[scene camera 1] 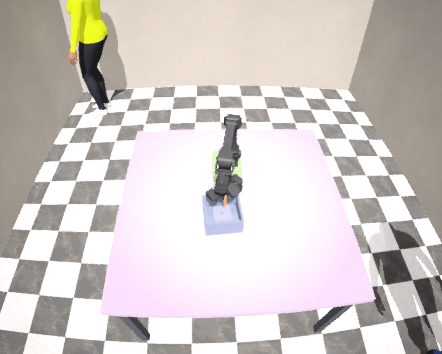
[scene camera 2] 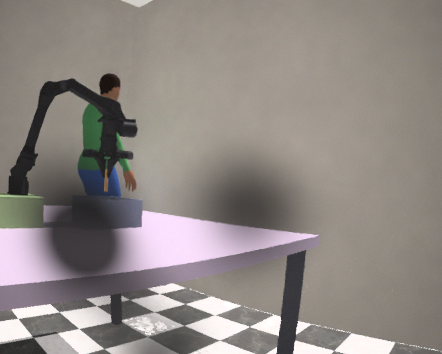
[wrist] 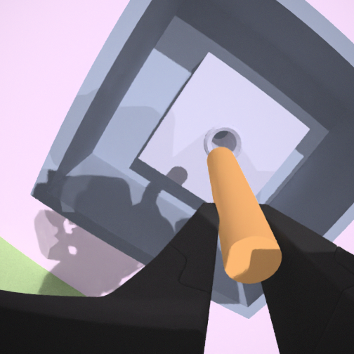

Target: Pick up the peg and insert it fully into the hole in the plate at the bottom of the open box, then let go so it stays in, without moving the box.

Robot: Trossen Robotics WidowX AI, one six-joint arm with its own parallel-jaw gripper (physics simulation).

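Pixels of known places: gripper, fingertip midpoint: point(scene camera 1: 224, 198) point(scene camera 2: 105, 178); arm's base, origin of the base link: point(scene camera 2: 17, 194).
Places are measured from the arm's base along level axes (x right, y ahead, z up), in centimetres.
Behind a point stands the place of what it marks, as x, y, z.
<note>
An orange peg point(scene camera 1: 225, 201) @(4.2, 33.8, 6.4) point(scene camera 2: 106, 183) @(5.1, 33.0, 5.2) point(wrist: 239, 210) is held upright in my gripper point(scene camera 2: 106, 174) @(4.7, 32.8, 7.1) point(wrist: 233, 215), which is shut on it. The peg's lower end hangs a little above the rim of the open blue-grey box point(scene camera 1: 223, 230) @(4.8, 42.6, -6.2) point(scene camera 2: 122, 212) @(14.8, 34.7, -4.2) point(wrist: 75, 107). A pale square plate point(scene camera 1: 218, 217) @(7.4, 36.2, -3.9) point(wrist: 250, 102) lies at the bottom of the box. Its round hole point(wrist: 223, 139) shows in the wrist view, just beyond the peg's lower end, which overlaps the hole's near rim there. The peg is apart from the plate; its shadow falls on the plate's edge.
A green block point(scene camera 1: 237, 167) @(-2.9, 3.7, 0.1) point(scene camera 2: 22, 212) @(11.4, -0.7, -4.8) point(wrist: 25, 272) lies on the pink table point(scene camera 1: 165, 250) @(33.4, 53.4, -9.6) point(scene camera 2: 200, 240) @(43.4, 44.9, -9.7), on the arm base's side of the box. The arm reaches over it. A person in yellow point(scene camera 1: 90, 25) and one in green point(scene camera 2: 92, 130) stand beyond the table.
</note>
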